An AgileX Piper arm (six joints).
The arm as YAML. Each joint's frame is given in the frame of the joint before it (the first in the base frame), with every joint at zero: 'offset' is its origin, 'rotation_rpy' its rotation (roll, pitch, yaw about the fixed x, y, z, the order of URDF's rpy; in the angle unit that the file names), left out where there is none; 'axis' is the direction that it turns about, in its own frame. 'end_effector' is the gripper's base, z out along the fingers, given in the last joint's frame.
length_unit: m
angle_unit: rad
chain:
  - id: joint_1
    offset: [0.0, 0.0, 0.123]
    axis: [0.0, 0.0, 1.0]
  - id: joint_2
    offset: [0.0, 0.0, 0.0]
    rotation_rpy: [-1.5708, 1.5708, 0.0]
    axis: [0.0, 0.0, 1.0]
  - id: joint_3
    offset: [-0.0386, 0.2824, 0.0]
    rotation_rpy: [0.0, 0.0, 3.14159]
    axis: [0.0, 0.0, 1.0]
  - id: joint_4
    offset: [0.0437, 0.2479, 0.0]
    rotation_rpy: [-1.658, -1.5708, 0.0]
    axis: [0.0, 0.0, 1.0]
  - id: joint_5
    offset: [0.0, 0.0, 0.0]
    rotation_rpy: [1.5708, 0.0, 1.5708]
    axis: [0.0, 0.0, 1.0]
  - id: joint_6
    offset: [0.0, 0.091, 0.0]
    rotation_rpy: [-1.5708, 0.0, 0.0]
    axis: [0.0, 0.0, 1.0]
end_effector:
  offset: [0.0, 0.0, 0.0]
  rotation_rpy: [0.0, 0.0, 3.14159]
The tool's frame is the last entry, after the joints.
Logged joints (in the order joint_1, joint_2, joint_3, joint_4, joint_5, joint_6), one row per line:
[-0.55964, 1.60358, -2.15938, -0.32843, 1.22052, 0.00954]
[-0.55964, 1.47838, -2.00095, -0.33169, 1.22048, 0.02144]
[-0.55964, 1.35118, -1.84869, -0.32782, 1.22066, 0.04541]
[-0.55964, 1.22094, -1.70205, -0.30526, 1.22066, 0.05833]
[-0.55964, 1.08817, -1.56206, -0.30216, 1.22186, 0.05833]
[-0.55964, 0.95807, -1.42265, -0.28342, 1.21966, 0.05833]
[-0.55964, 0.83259, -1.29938, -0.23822, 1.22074, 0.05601]
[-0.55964, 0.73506, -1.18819, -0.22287, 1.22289, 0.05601]
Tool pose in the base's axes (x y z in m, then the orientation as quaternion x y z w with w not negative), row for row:
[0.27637, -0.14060, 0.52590, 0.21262, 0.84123, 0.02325, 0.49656]
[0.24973, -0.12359, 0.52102, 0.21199, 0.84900, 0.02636, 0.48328]
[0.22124, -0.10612, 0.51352, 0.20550, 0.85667, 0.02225, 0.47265]
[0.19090, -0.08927, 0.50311, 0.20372, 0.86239, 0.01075, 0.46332]
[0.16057, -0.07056, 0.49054, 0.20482, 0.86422, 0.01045, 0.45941]
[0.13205, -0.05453, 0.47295, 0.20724, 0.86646, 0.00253, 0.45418]
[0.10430, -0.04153, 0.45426, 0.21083, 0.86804, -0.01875, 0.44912]
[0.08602, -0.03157, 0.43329, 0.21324, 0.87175, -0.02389, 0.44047]
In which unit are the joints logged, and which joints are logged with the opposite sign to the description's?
The joints are logged in radians. Opposite sign: joint_4, joint_6.
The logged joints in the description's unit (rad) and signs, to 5 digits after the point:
[-0.55964, 1.60358, -2.15938, 0.32843, 1.22052, -0.00954]
[-0.55964, 1.47838, -2.00095, 0.33169, 1.22048, -0.02144]
[-0.55964, 1.35118, -1.84869, 0.32782, 1.22066, -0.04541]
[-0.55964, 1.22094, -1.70205, 0.30526, 1.22066, -0.05833]
[-0.55964, 1.08817, -1.56206, 0.30216, 1.22186, -0.05833]
[-0.55964, 0.95807, -1.42265, 0.28342, 1.21966, -0.05833]
[-0.55964, 0.83259, -1.29938, 0.23822, 1.22074, -0.05601]
[-0.55964, 0.73506, -1.18819, 0.22287, 1.22289, -0.05601]

